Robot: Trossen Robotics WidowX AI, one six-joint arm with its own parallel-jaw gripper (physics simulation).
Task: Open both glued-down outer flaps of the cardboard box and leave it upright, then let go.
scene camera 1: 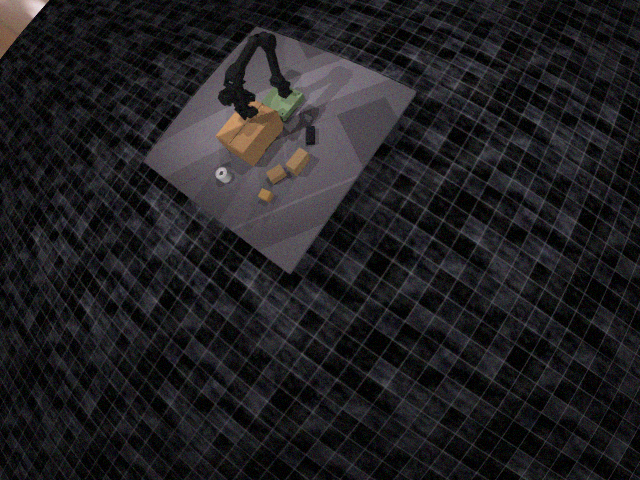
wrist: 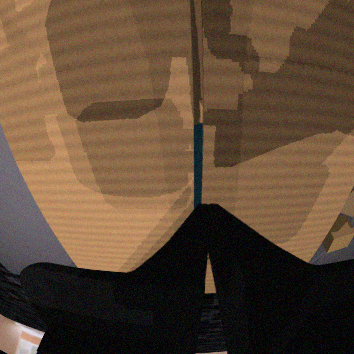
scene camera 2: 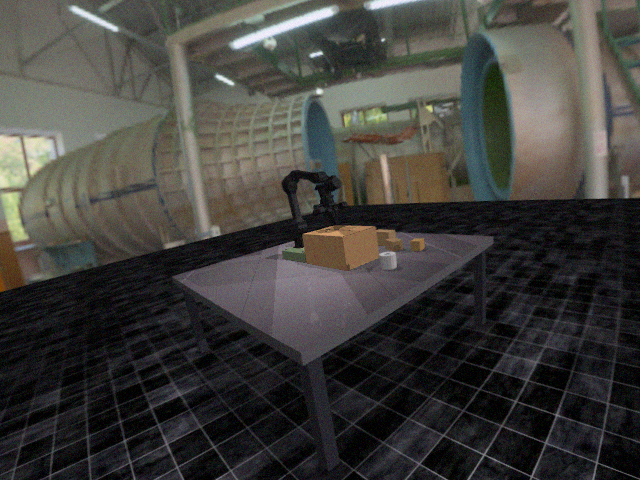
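Pixels of known places: gripper, fingertip midpoint: (scene camera 1: 245, 119) (wrist: 206, 212) (scene camera 2: 336, 225); arm's base at its link origin: (scene camera 1: 285, 93) (scene camera 2: 300, 246).
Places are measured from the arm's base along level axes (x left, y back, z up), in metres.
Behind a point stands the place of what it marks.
Observation:
The brown cardboard box (scene camera 1: 254, 145) @[x 0.124, y -0.396, z 0.068 m] (scene camera 2: 341, 251) @[x -0.096, y -0.457, z 0.036 m] stands upright. Its two outer flaps lie about flat across the top, the left flap (wrist: 115, 155) @[x -0.028, y -0.303, z 0.104 m] and the right flap (wrist: 270, 195) @[x 0.057, y -0.333, z 0.103 m] in the wrist view. A narrow dark seam parts them, with a teal strip (wrist: 198, 165) @[x 0.014, y -0.322, z 0.087 m] showing in it. My black gripper (scene camera 1: 252, 115) @[x 0.016, y -0.318, z 0.129 m] (wrist: 206, 212) @[x 0.016, y -0.318, z 0.129 m] is shut and empty. In the wrist view its tips overlap the near end of the teal strip, over the seam. Contact with the flaps cannot be told. The fingertips are too small to make out in scene camera 2.
A green block (scene camera 1: 273, 103) @[x -0.015, y -0.096, z 0.000 m] (scene camera 2: 293, 253) @[x -0.097, y -0.067, z -0.009 m] lies by the arm base, beside the box. A white roll (scene camera 1: 223, 175) @[x 0.040, y -0.623, z 0.008 m] (scene camera 2: 388, 260) @[x -0.007, y -0.644, z -0.011 m], three small brown cartons (scene camera 1: 297, 161) @[x 0.367, y -0.337, z 0.028 m] (scene camera 1: 276, 174) @[x 0.301, y -0.451, z -0.002 m] (scene camera 1: 265, 195) @[x 0.325, y -0.578, z -0.002 m] and a dark block (scene camera 1: 310, 135) @[x 0.306, y -0.153, z -0.019 m] are on the table (scene camera 1: 289, 253) @[x 0.608, y -0.749, z -0.051 m] (scene camera 2: 289, 315) @[x -0.518, y -0.648, z -0.052 m].

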